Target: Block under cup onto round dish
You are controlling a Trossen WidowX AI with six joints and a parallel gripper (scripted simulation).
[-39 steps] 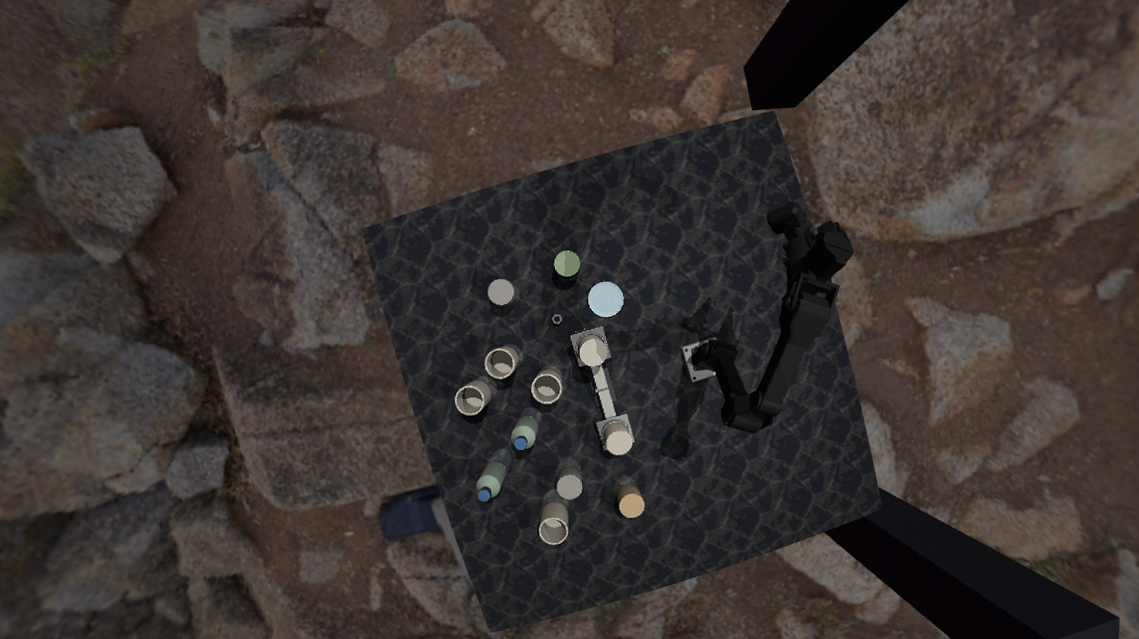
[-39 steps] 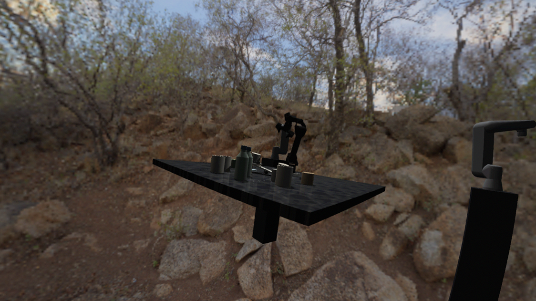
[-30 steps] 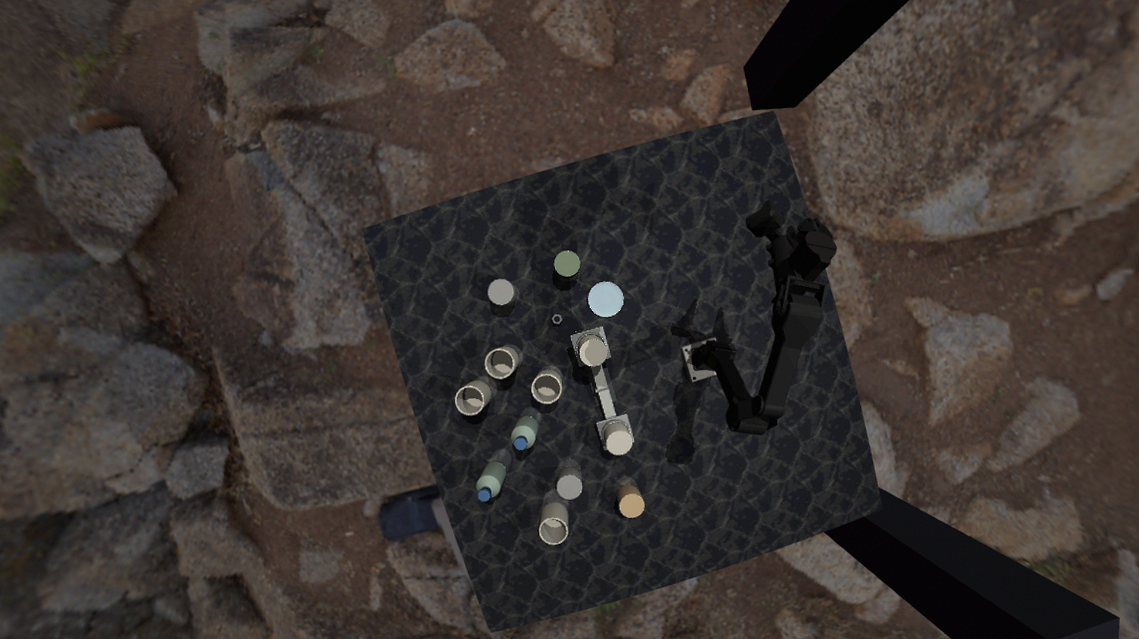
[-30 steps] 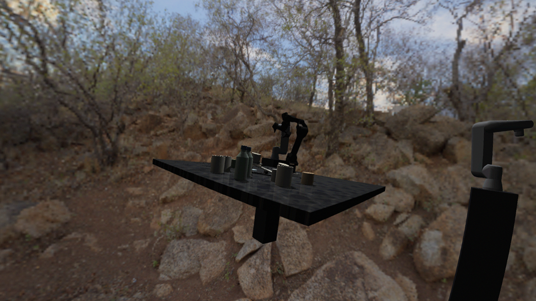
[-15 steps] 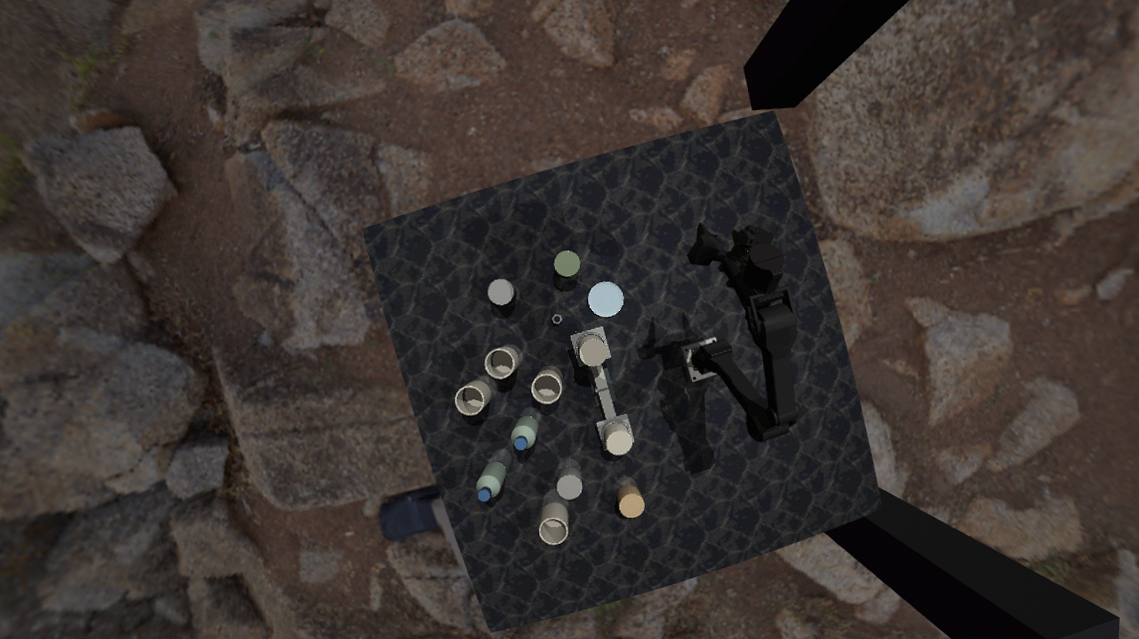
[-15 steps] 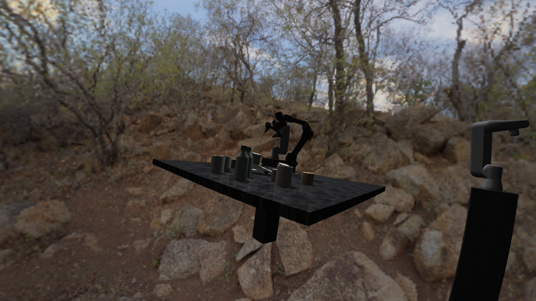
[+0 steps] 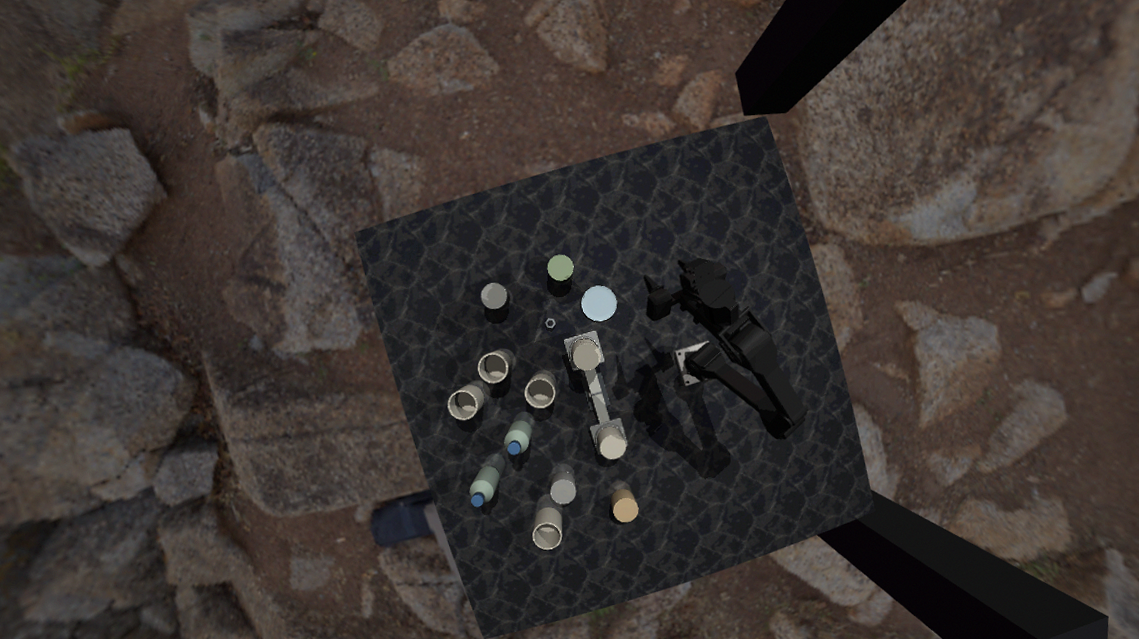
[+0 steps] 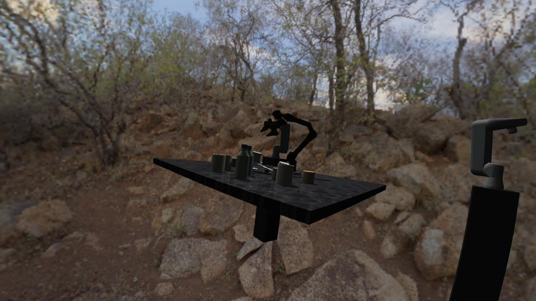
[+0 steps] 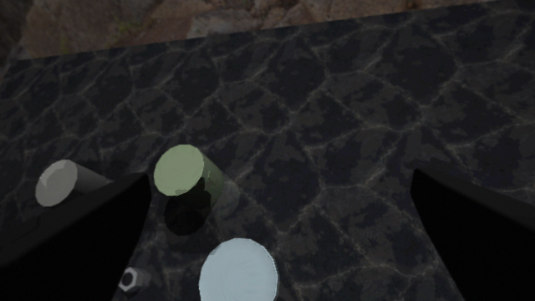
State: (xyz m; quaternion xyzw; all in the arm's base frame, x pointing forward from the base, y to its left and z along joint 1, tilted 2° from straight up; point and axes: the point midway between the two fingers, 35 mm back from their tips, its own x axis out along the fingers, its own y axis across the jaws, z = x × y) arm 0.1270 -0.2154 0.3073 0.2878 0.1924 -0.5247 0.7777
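Right now my gripper tip is 140 mm short of the pale green block, 420 mm to the right of it and 260 mm above it. Also, from my gripper tip: pale blue round dish: 120 mm ahead, 50 mm to the left, 290 mm below; green disc: 190 mm ahead, 60 mm to the right, 260 mm below; cream cup: 180 mm ahead, 160 mm to the left, 190 mm below.
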